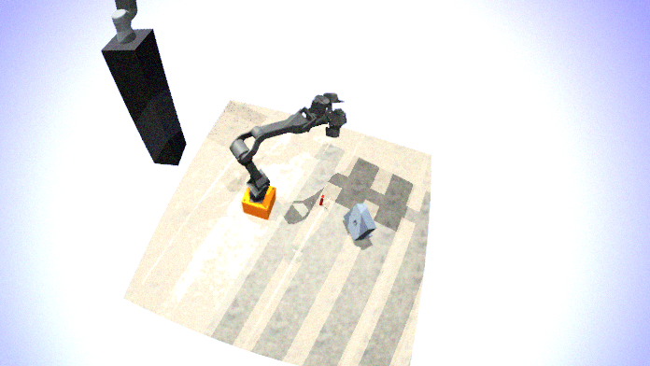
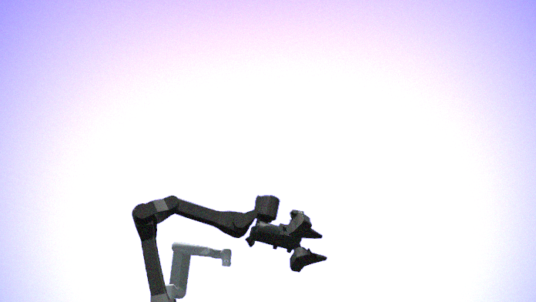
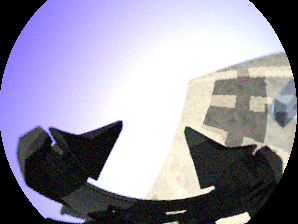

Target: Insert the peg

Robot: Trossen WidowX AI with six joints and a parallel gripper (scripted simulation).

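Now: the red peg 33 cm below my gripper tip, 24 cm to the right of it and 4 cm behind it. The rest, counted from my gripper tip: sloped panel: 35 cm to the right, 32 cm below, 13 cm ahead.
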